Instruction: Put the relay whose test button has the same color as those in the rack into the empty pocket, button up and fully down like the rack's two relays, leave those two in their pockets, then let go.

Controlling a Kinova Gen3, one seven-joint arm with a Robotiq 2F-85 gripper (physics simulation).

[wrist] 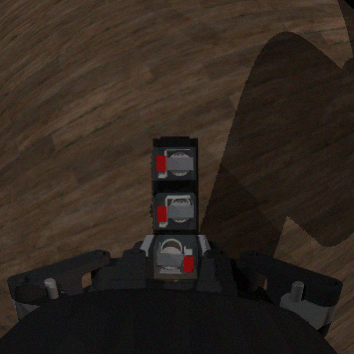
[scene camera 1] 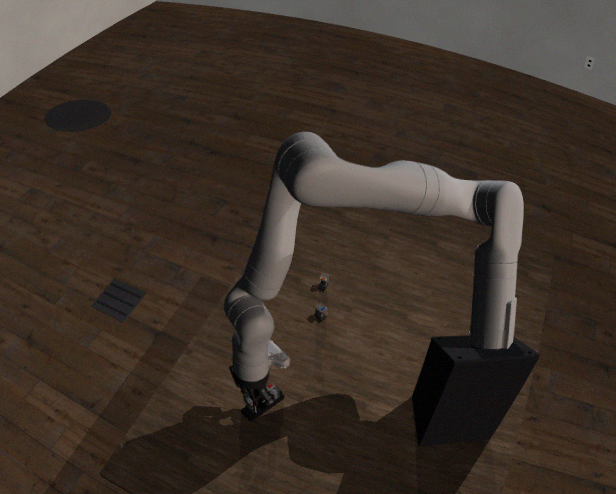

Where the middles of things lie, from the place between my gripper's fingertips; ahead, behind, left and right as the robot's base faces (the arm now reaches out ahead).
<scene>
My hand is 3 cm to the left of the black rack (wrist: 164, 141), 2 cm above it and 1 cm past it.
</scene>
